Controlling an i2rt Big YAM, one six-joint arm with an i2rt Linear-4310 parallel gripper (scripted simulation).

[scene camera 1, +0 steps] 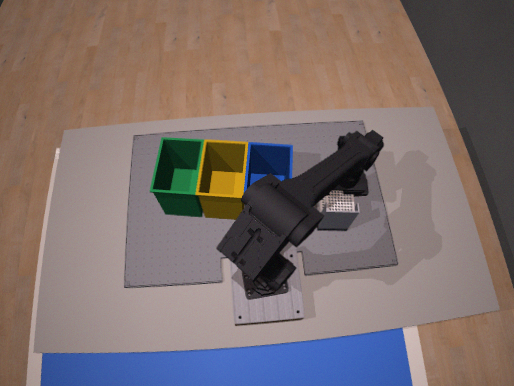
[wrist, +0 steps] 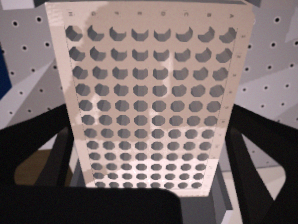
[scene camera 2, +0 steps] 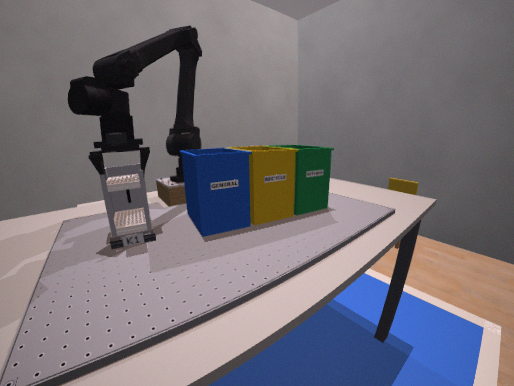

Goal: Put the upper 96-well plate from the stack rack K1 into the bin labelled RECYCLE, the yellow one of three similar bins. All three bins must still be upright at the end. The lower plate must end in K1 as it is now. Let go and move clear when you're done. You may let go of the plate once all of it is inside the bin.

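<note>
In the wrist view I can see my gripper. Looking at what the pictures show, I find my gripper there along with a blue general bin, a green bin and a yellow recycle bin.
</note>
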